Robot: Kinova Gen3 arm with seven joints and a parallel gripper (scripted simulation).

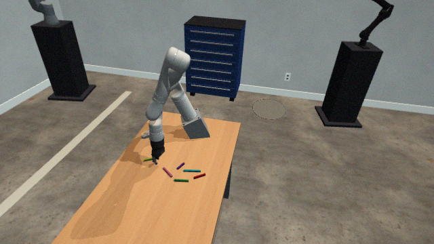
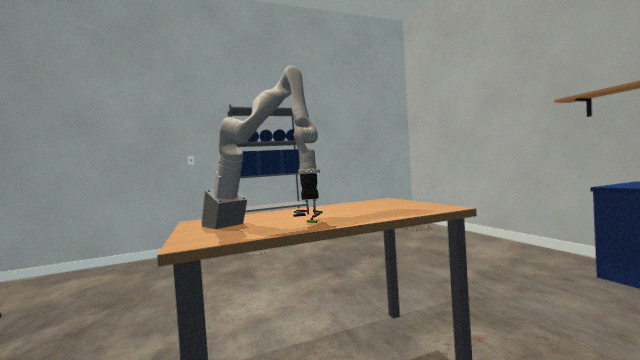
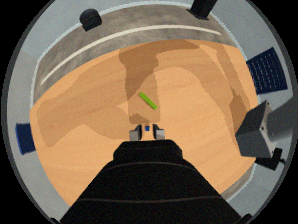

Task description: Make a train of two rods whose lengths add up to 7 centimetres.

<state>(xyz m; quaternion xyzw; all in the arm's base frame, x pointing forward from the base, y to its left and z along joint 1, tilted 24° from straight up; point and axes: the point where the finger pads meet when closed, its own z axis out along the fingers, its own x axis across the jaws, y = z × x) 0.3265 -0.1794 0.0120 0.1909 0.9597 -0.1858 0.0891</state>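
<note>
Right now the blue rod is 40 mm below my hand. Also, from my hand: purple rod: 150 mm to the left, 40 mm below, 10 mm ahead; then pink rod: 80 mm to the left, 70 mm ahead, 40 mm below; then lime rod: 60 mm to the right, 40 mm below, 30 mm behind.
</note>
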